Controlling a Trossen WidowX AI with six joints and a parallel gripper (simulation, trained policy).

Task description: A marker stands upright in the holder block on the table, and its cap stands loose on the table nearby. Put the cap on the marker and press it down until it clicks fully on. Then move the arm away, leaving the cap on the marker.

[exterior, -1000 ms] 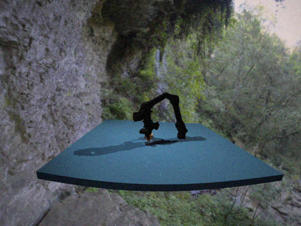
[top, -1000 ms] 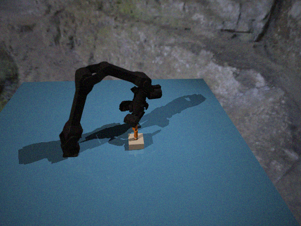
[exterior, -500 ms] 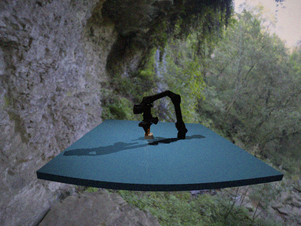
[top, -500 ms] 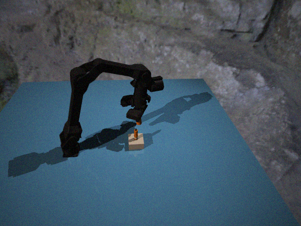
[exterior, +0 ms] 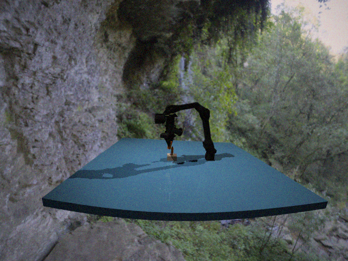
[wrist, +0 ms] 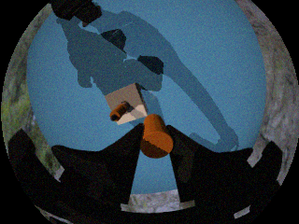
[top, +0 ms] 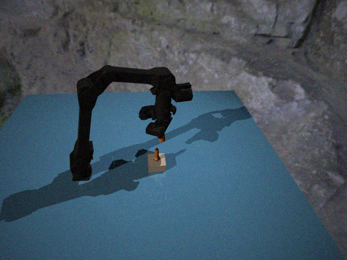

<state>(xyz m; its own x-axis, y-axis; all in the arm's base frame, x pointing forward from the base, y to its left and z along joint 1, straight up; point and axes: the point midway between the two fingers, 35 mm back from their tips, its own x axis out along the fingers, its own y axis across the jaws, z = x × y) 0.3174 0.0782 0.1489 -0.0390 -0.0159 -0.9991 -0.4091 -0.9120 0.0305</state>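
My gripper tip is now 20 mm past the tan holder block, 50 mm to the left of it and 100 mm above it. The rest, counted from my gripper tip: orange cap (10 mm above).
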